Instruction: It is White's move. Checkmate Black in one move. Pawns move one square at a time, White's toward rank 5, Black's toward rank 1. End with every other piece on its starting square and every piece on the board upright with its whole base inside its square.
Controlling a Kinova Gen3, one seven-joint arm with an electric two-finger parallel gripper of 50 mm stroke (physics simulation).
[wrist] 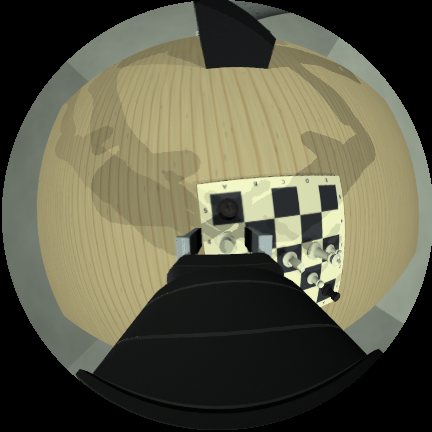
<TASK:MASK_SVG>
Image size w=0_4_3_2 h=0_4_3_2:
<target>gripper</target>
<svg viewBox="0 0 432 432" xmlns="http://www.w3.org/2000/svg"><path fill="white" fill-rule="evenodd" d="M367 354L295 282L284 276L282 267L271 258L272 234L262 233L251 226L244 226L244 245L252 253L197 254L201 247L201 228L193 228L185 235L175 237L177 261L166 274L167 284L154 293L92 374L134 394L168 404L211 409L239 408L274 402L309 390L343 372Z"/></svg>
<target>chessboard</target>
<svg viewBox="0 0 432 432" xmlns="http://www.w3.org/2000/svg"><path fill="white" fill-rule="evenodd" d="M197 184L205 254L252 253L244 245L244 226L272 234L271 258L282 267L285 277L319 306L333 301L329 295L322 295L322 289L331 284L337 292L342 270L344 211L339 175L273 176ZM309 273L317 273L317 278L321 279L324 285L319 288L315 283L309 284L307 282ZM286 252L295 252L303 262L305 270L302 273L282 263ZM307 248L312 242L320 243L323 250L332 244L342 251L341 263L332 266L319 257L310 259ZM222 232L229 232L234 237L233 249L229 253L222 253L217 245L217 237ZM226 198L238 204L238 213L231 220L217 214L218 203Z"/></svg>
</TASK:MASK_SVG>
